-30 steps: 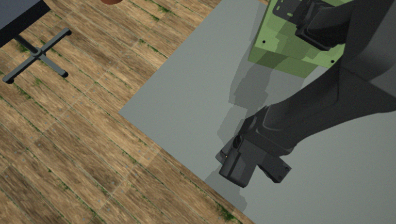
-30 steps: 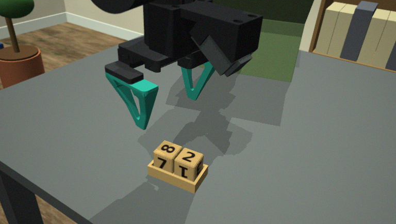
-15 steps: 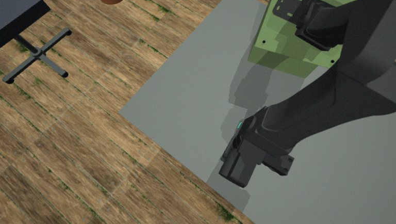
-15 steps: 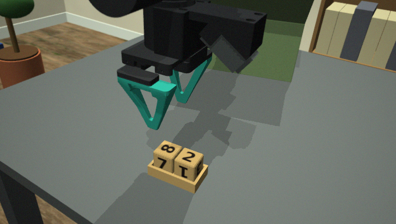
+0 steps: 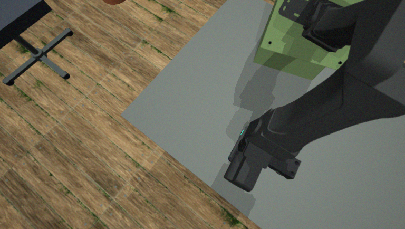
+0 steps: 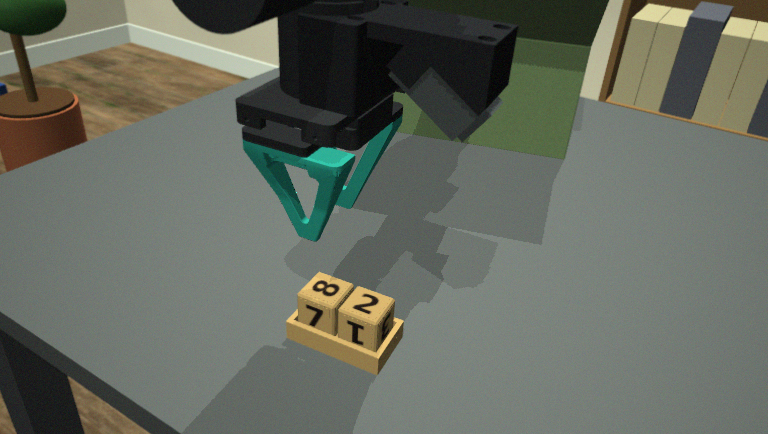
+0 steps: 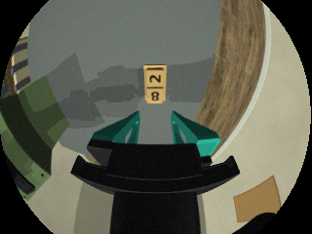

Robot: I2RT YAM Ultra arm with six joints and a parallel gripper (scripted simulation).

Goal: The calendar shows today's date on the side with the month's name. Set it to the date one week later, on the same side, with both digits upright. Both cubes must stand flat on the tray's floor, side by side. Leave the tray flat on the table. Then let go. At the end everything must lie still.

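Now: hand 10 cm above the tray and 2 cm to the right of it.
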